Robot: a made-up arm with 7 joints.
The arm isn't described. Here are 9 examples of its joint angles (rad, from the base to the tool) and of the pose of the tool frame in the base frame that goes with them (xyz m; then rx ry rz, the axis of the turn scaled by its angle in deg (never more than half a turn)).
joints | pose
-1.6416 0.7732 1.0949 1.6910 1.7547 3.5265 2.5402 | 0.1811 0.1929 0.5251 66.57 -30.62 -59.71
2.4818 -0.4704 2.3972 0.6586 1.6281 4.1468 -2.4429 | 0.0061 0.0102 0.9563 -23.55 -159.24 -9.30
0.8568 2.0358 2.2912 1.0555 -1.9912 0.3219 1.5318 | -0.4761 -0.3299 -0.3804 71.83 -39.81 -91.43
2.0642 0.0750 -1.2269 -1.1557 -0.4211 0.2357 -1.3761 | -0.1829 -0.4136 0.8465 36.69 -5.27 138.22
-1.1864 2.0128 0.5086 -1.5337 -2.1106 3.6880 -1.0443 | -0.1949 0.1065 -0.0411 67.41 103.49 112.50
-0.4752 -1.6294 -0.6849 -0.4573 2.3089 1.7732 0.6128 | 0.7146 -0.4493 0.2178 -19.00 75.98 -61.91
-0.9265 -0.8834 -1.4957 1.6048 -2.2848 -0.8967 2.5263 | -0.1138 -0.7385 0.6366 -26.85 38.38 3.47
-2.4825 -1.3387 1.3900 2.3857 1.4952 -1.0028 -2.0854 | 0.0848 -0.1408 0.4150 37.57 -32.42 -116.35
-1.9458 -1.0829 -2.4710 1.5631 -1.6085 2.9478 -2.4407 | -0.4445 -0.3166 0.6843 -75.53 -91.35 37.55
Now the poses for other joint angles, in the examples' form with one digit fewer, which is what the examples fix.
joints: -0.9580 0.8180 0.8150 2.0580 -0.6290 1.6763 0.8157
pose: 0.130 0.256 0.811 102.8 12.3 117.1
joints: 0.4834 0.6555 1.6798 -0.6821 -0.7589 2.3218 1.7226
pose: -0.105 -0.498 0.727 90.9 -12.4 13.2
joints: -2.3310 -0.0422 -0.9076 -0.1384 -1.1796 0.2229 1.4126
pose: 0.112 0.006 1.226 -72.2 -12.2 10.3
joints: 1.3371 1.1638 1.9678 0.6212 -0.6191 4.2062 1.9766
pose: -0.274 -0.545 0.606 -119.3 9.2 -98.8
